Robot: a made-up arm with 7 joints. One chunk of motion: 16 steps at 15 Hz.
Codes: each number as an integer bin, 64 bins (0 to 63) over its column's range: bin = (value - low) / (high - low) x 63, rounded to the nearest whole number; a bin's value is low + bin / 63 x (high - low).
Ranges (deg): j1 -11..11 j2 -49..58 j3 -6..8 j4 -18..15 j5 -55..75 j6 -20..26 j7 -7..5
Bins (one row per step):
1: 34 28 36 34 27 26 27
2: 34 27 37 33 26 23 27
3: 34 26 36 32 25 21 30
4: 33 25 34 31 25 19 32
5: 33 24 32 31 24 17 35
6: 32 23 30 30 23 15 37
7: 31 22 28 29 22 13 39
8: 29 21 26 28 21 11 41
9: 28 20 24 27 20 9 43
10: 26 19 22 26 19 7 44
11: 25 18 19 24 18 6 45
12: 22 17 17 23 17 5 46
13: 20 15 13 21 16 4 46
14: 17 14 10 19 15 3 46
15: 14 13 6 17 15 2 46
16: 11 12 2 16 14 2 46
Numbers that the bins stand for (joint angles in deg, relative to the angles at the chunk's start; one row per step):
1: 0.87 -1.44 2.00 -0.19 0.71 -1.02 -1.86
2: 0.87 -3.14 2.22 -0.71 -1.35 -3.21 -1.86
3: 0.87 -4.84 2.00 -1.24 -3.41 -4.67 -1.29
4: 0.52 -6.54 1.56 -1.76 -3.41 -6.13 -0.90
5: 0.52 -8.24 1.11 -1.76 -5.48 -7.59 -0.33
6: 0.17 -9.94 0.67 -2.29 -7.54 -9.05 0.05
7: -0.17 -11.63 0.22 -2.81 -9.60 -10.51 0.43
8: -0.87 -13.33 -0.22 -3.33 -11.67 -11.97 0.81
9: -1.22 -15.03 -0.67 -3.86 -13.73 -13.43 1.19
10: -1.92 -16.73 -1.11 -4.38 -15.79 -14.89 1.38
11: -2.27 -18.43 -1.78 -5.43 -17.86 -15.62 1.57
12: -3.32 -20.13 -2.22 -5.95 -19.92 -16.35 1.76
13: -4.02 -23.52 -3.11 -7.00 -21.98 -17.08 1.76
14: -5.06 -25.22 -3.78 -8.05 -24.05 -17.81 1.76
15: -6.11 -26.92 -4.67 -9.10 -24.05 -18.54 1.76
16: -7.16 -28.62 -5.56 -9.62 -26.11 -18.54 1.76

